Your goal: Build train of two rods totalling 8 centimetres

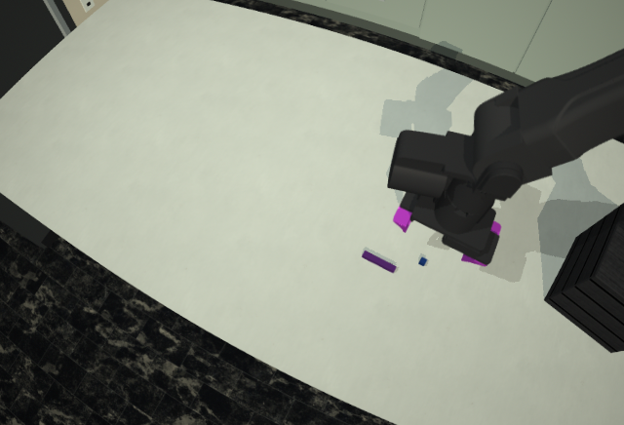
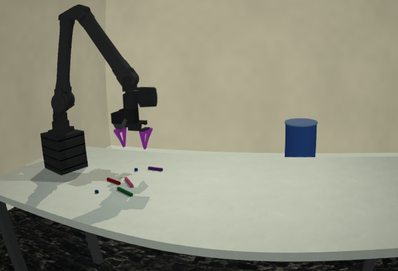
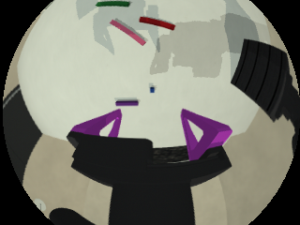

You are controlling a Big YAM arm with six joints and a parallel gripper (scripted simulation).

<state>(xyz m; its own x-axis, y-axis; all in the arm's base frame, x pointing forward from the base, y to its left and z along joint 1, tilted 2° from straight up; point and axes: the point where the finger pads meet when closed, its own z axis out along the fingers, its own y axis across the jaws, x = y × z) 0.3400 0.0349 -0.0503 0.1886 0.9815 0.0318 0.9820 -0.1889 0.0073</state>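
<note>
Right now my hand is 15 cm to the left of the red rod, 9 cm above it and 4 cm past it. The rest, counted from my hand: pink rod: 14 cm to the right, 9 cm below, 2 cm ahead; green rod: 23 cm to the right, 9 cm below, 4 cm ahead; purple rod: 9 cm below, 7 cm ahead, 2 cm to the left.
</note>
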